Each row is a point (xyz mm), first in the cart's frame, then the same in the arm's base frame.
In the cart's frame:
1: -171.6 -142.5 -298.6
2: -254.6 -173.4 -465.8
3: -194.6 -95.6 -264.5
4: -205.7 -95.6 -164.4
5: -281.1 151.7 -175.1
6: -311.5 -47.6 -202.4
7: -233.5 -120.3 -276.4
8: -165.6 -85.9 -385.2
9: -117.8 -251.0 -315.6
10: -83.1 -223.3 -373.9
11: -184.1 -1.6 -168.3
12: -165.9 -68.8 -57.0
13: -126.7 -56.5 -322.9
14: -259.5 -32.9 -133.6
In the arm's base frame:
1: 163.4 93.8 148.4
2: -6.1 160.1 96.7
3: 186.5 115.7 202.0
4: 238.2 62.3 270.0
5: 279.1 278.8 405.7
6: 161.3 126.4 340.2
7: 142.4 102.5 214.0
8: 139.0 187.9 112.4
9: 147.0 9.8 61.0
10: 147.8 63.5 11.1
11: 288.8 143.0 285.6
12: 340.5 26.0 315.4
13: 214.9 178.0 132.3
14: 244.3 100.2 349.3

